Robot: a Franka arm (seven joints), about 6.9 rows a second.
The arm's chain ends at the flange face. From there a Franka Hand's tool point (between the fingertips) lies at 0.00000 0.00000 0.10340 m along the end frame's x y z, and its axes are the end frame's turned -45 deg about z.
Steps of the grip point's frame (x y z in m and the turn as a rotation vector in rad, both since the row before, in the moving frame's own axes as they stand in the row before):
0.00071, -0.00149, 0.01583, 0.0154, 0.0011, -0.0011
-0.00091, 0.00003, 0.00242, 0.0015, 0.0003, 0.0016
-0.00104, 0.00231, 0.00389, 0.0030, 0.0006, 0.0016
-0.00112, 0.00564, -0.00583, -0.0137, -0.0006, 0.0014
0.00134, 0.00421, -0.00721, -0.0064, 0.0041, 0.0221
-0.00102, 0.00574, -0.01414, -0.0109, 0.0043, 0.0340
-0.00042, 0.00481, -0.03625, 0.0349, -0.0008, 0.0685
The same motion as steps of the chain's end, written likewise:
0.00049, -0.00035, 0.01584, 0.0117, -0.0101, -0.0011
-0.00053, 0.00080, 0.00242, 0.0013, -0.0008, 0.0016
0.00107, 0.00263, 0.00389, 0.0025, -0.0017, 0.0016
0.00224, 0.00373, -0.00582, -0.0101, 0.0093, 0.0014
0.00316, 0.00185, -0.00721, -0.0016, 0.0074, 0.0221
0.00223, 0.00428, -0.01413, -0.0047, 0.0107, 0.0340
0.00563, 0.00628, -0.03619, 0.0241, -0.0252, 0.0685

